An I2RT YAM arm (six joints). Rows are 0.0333 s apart.
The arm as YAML. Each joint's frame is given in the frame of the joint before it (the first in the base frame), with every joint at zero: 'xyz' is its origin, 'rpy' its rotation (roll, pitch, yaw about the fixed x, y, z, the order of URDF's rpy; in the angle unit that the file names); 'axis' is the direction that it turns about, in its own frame. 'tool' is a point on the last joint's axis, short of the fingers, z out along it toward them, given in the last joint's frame.
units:
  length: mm
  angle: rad
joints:
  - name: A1
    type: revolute
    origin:
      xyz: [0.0, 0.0, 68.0]
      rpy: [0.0, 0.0, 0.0]
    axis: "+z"
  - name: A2
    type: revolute
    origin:
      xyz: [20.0, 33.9, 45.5]
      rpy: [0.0, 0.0, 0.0]
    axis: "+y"
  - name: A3
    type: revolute
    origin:
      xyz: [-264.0, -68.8, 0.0]
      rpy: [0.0, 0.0, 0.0]
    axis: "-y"
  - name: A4
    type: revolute
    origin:
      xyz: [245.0, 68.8, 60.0]
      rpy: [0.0, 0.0, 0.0]
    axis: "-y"
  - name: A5
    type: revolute
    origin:
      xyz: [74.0, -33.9, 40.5]
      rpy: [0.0, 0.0, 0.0]
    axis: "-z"
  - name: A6
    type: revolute
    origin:
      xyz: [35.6, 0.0, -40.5]
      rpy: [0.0, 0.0, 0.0]
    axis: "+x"
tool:
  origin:
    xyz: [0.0, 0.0, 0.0]
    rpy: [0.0, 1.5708, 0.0]
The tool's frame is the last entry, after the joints.
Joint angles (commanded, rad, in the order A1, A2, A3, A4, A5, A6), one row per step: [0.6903 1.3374 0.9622 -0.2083 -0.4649 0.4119]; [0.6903 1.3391 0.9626 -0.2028 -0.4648 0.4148]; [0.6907 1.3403 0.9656 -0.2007 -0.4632 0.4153]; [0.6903 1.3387 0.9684 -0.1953 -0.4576 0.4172]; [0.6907 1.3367 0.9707 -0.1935 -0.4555 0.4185]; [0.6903 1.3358 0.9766 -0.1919 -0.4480 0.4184]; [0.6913 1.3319 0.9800 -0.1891 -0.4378 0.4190]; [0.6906 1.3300 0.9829 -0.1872 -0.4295 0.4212]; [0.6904 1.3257 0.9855 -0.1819 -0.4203 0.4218]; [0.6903 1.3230 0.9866 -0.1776 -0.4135 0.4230]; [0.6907 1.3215 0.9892 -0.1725 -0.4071 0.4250]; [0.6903 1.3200 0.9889 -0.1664 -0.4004 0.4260]
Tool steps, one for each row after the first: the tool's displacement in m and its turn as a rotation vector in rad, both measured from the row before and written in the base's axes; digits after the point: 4 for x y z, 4 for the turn. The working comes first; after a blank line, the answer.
Tool pose at each row, in the base's axes (x y z in m, rotation vector in rad; the steps are taken from these numbers as rounded here): [0.2190 0.2016 0.2781 -0.6066 2.2274 1.1071]; [0.2195 0.2020 0.2782 -0.6038 2.2244 1.1095]; [0.2199 0.2024 0.2791 -0.6029 2.2204 1.1093]; [0.2204 0.2024 0.2809 -0.5974 2.2111 1.1067]; [0.2204 0.2024 0.2824 -0.5954 2.2052 1.1069]; [0.2210 0.2025 0.2847 -0.5905 2.1964 1.1011]; [0.2209 0.2024 0.2872 -0.5847 2.1861 1.0940]; [0.2213 0.2021 0.2888 -0.5764 2.1804 1.0881]; [0.2215 0.2018 0.2913 -0.5698 2.1678 1.0822]; [0.2216 0.2015 0.2928 -0.5642 2.1599 1.0780]; [0.2218 0.2016 0.2945 -0.5585 2.1512 1.0753]; [0.2221 0.2014 0.2954 -0.5527 2.1440 1.0709]

[0.0005 0.0004 0.0001 0.0034 -0.0009 -0.0015]; [0.0004 0.0004 0.0009 0.0020 -0.0032 -0.0012]; [0.0005 0.0000 0.0018 0.0044 -0.0079 -0.0060]; [0.0000 0.0000 0.0015 0.0034 -0.0044 -0.0021]; [0.0006 0.0001 0.0023 0.0023 -0.0090 -0.0067]; [-0.0001 -0.0001 0.0025 0.0025 -0.0107 -0.0080]; [0.0004 -0.0003 0.0016 0.0017 -0.0060 -0.0088]; [0.0002 -0.0003 0.0025 0.0045 -0.0119 -0.0084]; [0.0001 -0.0003 0.0015 0.0029 -0.0074 -0.0065]; [0.0002 0.0001 0.0017 0.0042 -0.0074 -0.0061]; [0.0003 -0.0002 0.0009 0.0026 -0.0069 -0.0067]
